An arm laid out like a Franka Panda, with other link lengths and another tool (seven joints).
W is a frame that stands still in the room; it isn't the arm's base.
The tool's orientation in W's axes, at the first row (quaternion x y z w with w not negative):
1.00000, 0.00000, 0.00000, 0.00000
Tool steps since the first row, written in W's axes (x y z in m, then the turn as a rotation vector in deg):
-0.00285, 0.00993, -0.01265, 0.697, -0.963, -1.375
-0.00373, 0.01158, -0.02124, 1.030, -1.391, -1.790
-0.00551, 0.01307, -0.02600, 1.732, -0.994, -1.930
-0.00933, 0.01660, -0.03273, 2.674, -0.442, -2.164
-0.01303, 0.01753, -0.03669, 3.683, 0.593, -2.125
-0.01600, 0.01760, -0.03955, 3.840, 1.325, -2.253
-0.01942, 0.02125, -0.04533, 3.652, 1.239, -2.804
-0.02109, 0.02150, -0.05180, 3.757, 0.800, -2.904
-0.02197, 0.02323, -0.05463, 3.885, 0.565, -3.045
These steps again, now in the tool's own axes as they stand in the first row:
-0.00285, -0.00993, 0.01265, 0.697, 0.963, 1.375
-0.00373, -0.01158, 0.02124, 1.030, 1.391, 1.790
-0.00551, -0.01307, 0.02600, 1.732, 0.994, 1.930
-0.00933, -0.01660, 0.03273, 2.674, 0.442, 2.164
-0.01303, -0.01753, 0.03669, 3.683, -0.593, 2.125
-0.01600, -0.01760, 0.03955, 3.840, -1.325, 2.253
-0.01942, -0.02125, 0.04533, 3.652, -1.239, 2.804
-0.02109, -0.02150, 0.05180, 3.757, -0.800, 2.904
-0.02197, -0.02323, 0.05463, 3.885, -0.565, 3.045

